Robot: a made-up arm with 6 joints.
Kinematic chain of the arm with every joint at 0, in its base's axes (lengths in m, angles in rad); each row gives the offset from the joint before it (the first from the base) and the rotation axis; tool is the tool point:
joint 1: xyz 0 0 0.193 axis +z
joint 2: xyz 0 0 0 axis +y
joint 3: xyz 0 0 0.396 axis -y
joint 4: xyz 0 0 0 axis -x
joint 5: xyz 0.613 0 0 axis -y
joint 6: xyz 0 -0.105 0 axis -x
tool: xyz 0 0 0
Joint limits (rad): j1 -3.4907..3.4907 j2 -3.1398..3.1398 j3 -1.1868..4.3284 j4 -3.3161..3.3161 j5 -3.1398..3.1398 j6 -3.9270..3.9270
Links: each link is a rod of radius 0.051 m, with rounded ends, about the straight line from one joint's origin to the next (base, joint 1, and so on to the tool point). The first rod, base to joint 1, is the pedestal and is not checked.
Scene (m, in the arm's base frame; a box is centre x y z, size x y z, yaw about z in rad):
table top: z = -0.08
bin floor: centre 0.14 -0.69 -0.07 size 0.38 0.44 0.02 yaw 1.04
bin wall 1: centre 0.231 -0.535 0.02 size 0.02 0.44 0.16 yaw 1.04
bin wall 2: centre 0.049 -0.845 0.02 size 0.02 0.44 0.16 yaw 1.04
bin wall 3: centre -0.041 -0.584 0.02 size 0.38 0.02 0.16 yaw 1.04
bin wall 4: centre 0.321 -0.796 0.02 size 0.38 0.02 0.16 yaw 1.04
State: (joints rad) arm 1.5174 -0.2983 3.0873 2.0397 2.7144 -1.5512
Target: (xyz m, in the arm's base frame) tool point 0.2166 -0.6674 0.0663
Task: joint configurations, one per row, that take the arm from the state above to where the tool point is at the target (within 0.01 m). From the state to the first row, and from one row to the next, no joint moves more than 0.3 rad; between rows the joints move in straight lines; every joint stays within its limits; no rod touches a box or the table.
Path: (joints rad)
1: 1.7308 -0.4969 3.0724 2.0102 2.7144 -1.5512
2: 1.9443 -0.6955 3.0575 1.9806 2.7144 -1.5512

